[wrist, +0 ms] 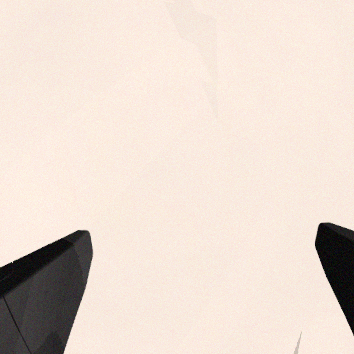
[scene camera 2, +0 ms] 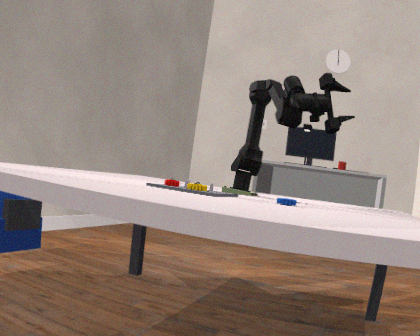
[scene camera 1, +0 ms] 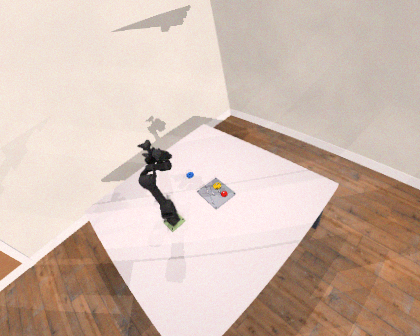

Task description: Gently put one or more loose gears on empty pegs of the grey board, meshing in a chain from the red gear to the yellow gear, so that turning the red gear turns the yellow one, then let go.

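Where they show: gripper, fingertip midpoint: point(wrist: 207, 240) point(scene camera 2: 352, 104) point(scene camera 1: 139, 150); arm's base, origin of the base link: point(scene camera 2: 240, 190) point(scene camera 1: 174, 220).
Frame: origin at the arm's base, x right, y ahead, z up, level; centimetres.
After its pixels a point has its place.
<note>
The grey board point(scene camera 1: 216, 203) @[y 25.2, x 13.5, z -0.5 cm] point(scene camera 2: 222, 194) @[y 36.2, x -2.5, z -0.7 cm] lies flat on the table. The red gear point(scene camera 1: 224, 193) @[y 33.4, x 13.7, z 1.2 cm] point(scene camera 2: 172, 183) @[y 35.3, x 12.4, z 0.2 cm] and the yellow gear point(scene camera 1: 217, 185) @[y 36.1, x 5.4, z 1.2 cm] point(scene camera 2: 197, 187) @[y 38.3, x 4.0, z 0.2 cm] sit on it, near each other. Bare pegs also stand on the board; one peg point(scene camera 2: 211, 187) @[y 29.4, x 2.6, z 0.5 cm] shows beside the yellow gear in scene camera 2. A loose blue gear point(scene camera 1: 190, 175) @[y 33.2, x -18.5, z 0.4 cm] point(scene camera 2: 286, 201) @[y 36.5, x -19.9, z -0.2 cm] lies flat on the table, apart from the board. My gripper point(scene camera 2: 352, 104) @[y 14.1, x -36.1, z 32.4 cm] point(wrist: 207, 240) @[y 14.1, x -36.1, z 32.4 cm] is open and empty, high above the table and pointing sideways. A plain pale wall shows between its fingers in the wrist view.
The arm's base stands on a green plate point(scene camera 1: 174, 228) @[y -3.7, x 4.6, z 0.0 cm] point(scene camera 2: 250, 193) @[y 5.4, x -4.7, z -0.5 cm] on the white table point(scene camera 1: 270, 200) @[y 45.7, x 40.2, z -1.3 cm] point(scene camera 2: 125, 197) @[y 85.0, x 1.8, z -1.4 cm]. Behind, a grey cabinet point(scene camera 2: 325, 190) carries a monitor point(scene camera 2: 311, 144) and a red cup point(scene camera 2: 342, 165). A blue object point(scene camera 2: 20, 240) stands at the left, below table height.
</note>
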